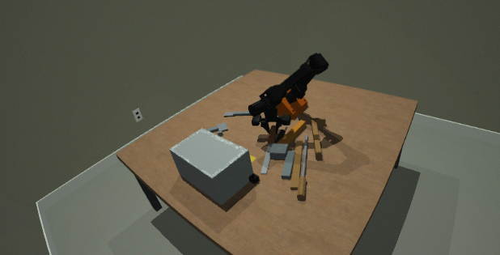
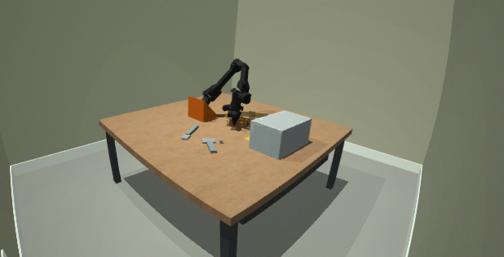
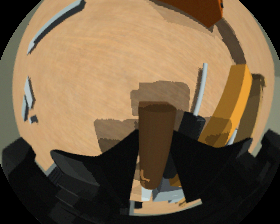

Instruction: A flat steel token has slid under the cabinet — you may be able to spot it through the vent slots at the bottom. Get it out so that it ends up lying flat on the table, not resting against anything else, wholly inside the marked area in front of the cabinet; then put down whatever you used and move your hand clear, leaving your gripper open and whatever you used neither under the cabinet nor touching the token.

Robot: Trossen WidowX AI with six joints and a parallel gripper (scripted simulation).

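The orange bar lies 5 cm behind my gripper tip and 8 cm to the left of it. From my gripper tip the other things lie so: grey block 9 cm ahead, 12 cm to the left, 1 cm above; wooden stick 9 cm ahead, 23 cm to the left; grey t-piece 15 cm ahead, 30 cm to the right.
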